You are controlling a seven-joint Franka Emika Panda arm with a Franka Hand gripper.
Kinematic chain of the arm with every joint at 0, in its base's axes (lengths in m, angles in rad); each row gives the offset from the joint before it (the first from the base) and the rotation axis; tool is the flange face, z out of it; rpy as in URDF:
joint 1: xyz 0 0 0.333 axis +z
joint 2: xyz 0 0 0 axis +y
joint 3: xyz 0 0 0.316 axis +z
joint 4: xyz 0.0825 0 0 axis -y
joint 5: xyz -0.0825 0 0.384 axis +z
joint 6: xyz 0 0 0 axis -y
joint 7: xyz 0.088 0 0 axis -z
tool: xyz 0 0 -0.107 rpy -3.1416 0 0
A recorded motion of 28 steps. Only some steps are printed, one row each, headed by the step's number.
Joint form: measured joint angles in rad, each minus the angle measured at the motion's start. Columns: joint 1, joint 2, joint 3, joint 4, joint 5, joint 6, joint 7.
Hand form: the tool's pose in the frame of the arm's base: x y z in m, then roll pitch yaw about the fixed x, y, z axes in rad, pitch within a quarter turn. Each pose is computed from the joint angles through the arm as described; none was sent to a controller.
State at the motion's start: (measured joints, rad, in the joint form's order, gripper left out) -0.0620 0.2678 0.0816 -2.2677 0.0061 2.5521 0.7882
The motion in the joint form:
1: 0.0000 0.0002 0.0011 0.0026 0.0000 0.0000 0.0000
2: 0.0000 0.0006 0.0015 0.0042 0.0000 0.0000 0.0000
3: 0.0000 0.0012 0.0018 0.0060 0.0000 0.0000 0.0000
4: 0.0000 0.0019 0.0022 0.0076 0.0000 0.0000 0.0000
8: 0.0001 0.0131 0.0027 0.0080 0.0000 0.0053 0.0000
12: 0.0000 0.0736 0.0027 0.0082 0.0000 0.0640 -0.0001
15: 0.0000 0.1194 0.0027 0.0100 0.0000 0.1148 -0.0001
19: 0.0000 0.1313 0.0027 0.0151 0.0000 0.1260 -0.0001
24: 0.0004 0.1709 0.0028 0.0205 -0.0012 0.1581 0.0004
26: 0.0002 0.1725 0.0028 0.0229 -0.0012 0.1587 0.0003
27: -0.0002 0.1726 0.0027 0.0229 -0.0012 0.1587 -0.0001
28: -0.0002 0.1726 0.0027 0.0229 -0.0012 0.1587 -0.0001
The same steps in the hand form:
1: 0.5404 0.0115 0.2431 -3.1097 0.0041 -0.7756
2: 0.5410 0.0117 0.2435 -3.1087 0.0033 -0.7753
3: 0.5416 0.0119 0.2439 -3.1078 0.0026 -0.7750
4: 0.5421 0.0121 0.2441 -3.1070 0.0020 -0.7747
8: 0.5418 0.0125 0.2387 -3.1102 0.0066 -0.7743
12: 0.5415 0.0127 0.2114 -3.1080 0.0108 -0.7759
15: 0.5416 0.0130 0.1919 -3.1008 0.0084 -0.7776
19: 0.5431 0.0131 0.1882 -3.0970 0.0059 -0.7781
24: 0.5426 0.0137 0.1715 -3.0967 0.0090 -0.7784
26: 0.5434 0.0136 0.1715 -3.0957 0.0081 -0.7786
27: 0.5434 0.0133 0.1715 -3.0958 0.0081 -0.7787
28: 0.5434 0.0133 0.1715 -3.0958 0.0081 -0.7787

